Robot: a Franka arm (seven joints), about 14 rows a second.
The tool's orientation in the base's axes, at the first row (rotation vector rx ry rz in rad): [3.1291, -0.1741, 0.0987]
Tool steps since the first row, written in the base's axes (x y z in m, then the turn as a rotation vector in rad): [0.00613, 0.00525, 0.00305, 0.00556, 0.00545, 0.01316]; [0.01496, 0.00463, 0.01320, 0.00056, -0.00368, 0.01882]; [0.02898, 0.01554, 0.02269, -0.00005, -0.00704, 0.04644]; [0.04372, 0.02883, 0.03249, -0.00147, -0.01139, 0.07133]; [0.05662, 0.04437, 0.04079, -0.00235, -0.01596, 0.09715]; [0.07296, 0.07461, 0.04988, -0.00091, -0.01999, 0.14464]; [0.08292, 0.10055, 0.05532, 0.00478, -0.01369, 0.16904]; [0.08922, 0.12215, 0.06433, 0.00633, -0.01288, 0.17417]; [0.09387, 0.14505, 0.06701, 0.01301, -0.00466, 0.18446]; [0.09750, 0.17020, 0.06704, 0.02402, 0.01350, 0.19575]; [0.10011, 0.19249, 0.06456, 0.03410, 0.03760, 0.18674]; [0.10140, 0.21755, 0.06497, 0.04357, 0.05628, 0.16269]
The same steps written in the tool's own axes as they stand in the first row. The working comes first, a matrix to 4 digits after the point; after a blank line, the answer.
The tool's axes in the first row as the columns of a matrix, in the base's axes (used below as rounded here):
[0.9919, -0.1110, 0.0625]
[-0.1106, -0.9938, -0.0096]
[0.0632, 0.0026, -0.9980]

[0.00569, -0.00589, -0.00271, 0.00574, -0.00600, -0.01284]; [0.01516, -0.00623, -0.01228, 0.00215, 0.00364, -0.01871]; [0.02846, -0.01860, -0.02098, 0.00366, 0.00712, -0.04628]; [0.04223, -0.03342, -0.02997, 0.00431, 0.01167, -0.07117]; [0.05383, -0.05027, -0.03760, 0.00557, 0.01637, -0.09695]; [0.06727, -0.08212, -0.04594, 0.01045, 0.02034, -0.14422]; [0.07462, -0.10899, -0.05099, 0.01694, 0.01351, -0.16827]; [0.07905, -0.13113, -0.05980, 0.01871, 0.01255, -0.17330]; [0.08130, -0.15440, -0.06240, 0.02508, 0.00367, -0.18323]; [0.08212, -0.17979, -0.06245, 0.03470, -0.01557, -0.19399]; [0.08209, -0.20224, -0.06002, 0.04147, -0.04067, -0.18460]; [0.08062, -0.22729, -0.06059, 0.04727, -0.06034, -0.16018]
